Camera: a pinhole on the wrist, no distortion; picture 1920 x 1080 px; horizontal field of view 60.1 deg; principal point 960.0 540.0 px. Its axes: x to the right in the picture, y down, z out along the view. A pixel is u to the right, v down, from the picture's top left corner.
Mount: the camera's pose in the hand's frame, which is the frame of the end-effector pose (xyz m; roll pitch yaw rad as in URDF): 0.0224 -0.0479 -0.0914 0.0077 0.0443 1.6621
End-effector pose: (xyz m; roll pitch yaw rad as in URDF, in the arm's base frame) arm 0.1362 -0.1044 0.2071 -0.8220 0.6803 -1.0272
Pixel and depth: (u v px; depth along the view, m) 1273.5 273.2 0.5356
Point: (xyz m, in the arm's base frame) 0.5779 -0.1030 0.3275
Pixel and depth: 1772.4 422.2 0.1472
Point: 0.2022 -0.0982 0.2001
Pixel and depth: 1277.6 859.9 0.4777
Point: 0.4495 -0.0073 0.4253
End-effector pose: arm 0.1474 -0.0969 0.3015 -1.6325 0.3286 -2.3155
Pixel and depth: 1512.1 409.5 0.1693
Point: 0.1865 -0.1636 0.2711
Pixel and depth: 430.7 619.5 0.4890
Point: 0.4081 -0.4260 0.4462
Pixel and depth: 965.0 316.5 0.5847
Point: 0.4470 -0.4976 0.2517
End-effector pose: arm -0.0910 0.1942 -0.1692 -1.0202 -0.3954 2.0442
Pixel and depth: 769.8 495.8 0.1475
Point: -0.1052 0.1822 -0.0855
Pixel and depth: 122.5 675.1 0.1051
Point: -0.0502 0.1956 -0.0780
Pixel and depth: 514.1 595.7 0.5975
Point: -0.3285 -0.0910 0.2294
